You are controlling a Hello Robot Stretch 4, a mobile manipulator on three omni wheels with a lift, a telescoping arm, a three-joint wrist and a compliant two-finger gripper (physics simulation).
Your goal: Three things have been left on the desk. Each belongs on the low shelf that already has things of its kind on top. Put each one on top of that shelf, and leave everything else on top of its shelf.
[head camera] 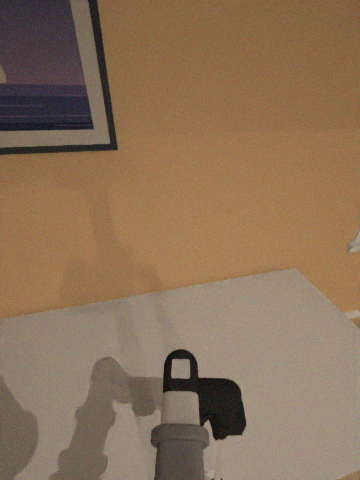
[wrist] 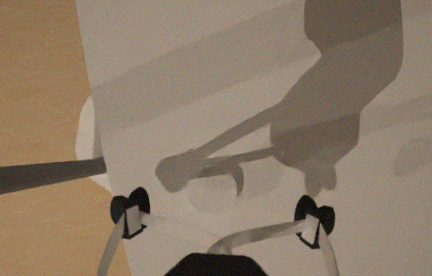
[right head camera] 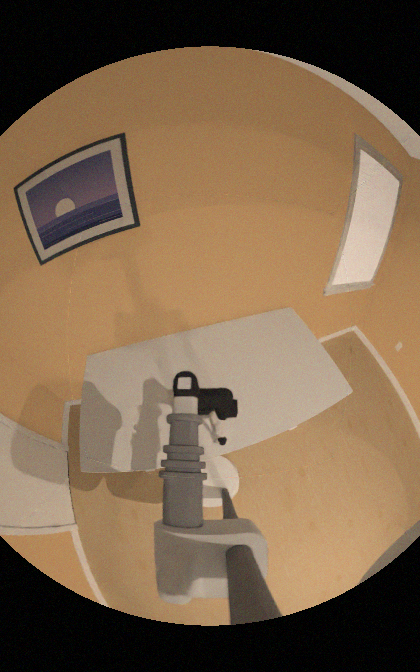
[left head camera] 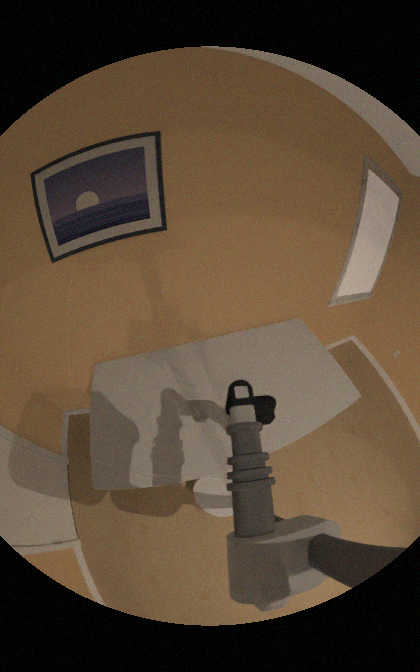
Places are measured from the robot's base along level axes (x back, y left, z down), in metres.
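Where they show: gripper, between the fingertips: (head camera: pixel 212 449) (wrist: pixel 221 209).
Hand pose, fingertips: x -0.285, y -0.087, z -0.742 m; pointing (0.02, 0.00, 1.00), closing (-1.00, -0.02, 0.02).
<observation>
After its pixels a point has its place.
A pale round thing (wrist: pixel 212 194) @(z -0.717, x -0.274, y -0.079 m) stands on the desk (head camera: pixel 280 330) @(z -0.692, x -0.681, y -0.424 m) (left head camera: pixel 300 370) (right head camera: pixel 280 350) (wrist: pixel 150 40) @(z -0.692, x -0.197, y 0.086 m) in the wrist view, almost the same colour as the desk top. It is faint, and its kind is unclear. My gripper (wrist: pixel 221 209) @(z -0.742, x -0.285, y -0.087 m) is open and empty above the desk, its fingertips wide apart, with the pale thing just beyond the gap between them. In the head views the dark gripper body and wrist hide much of the fingers and that part of the desk. Neither of the other two things nor the low shelves can be made out.
A white round disc (left head camera: pixel 212 495) (right head camera: pixel 222 475) (wrist: pixel 85 135) @(z -0.186, x 0.158, y -0.009 m) lies below the desk's near edge, with a dark rod (right head camera: pixel 228 502) (wrist: pixel 50 175) over it. A pale flat surface (left head camera: pixel 35 515) (right head camera: pixel 35 495) is at lower left. A framed picture (left head camera: pixel 100 200) (right head camera: pixel 75 200) hangs on the wall behind.
</observation>
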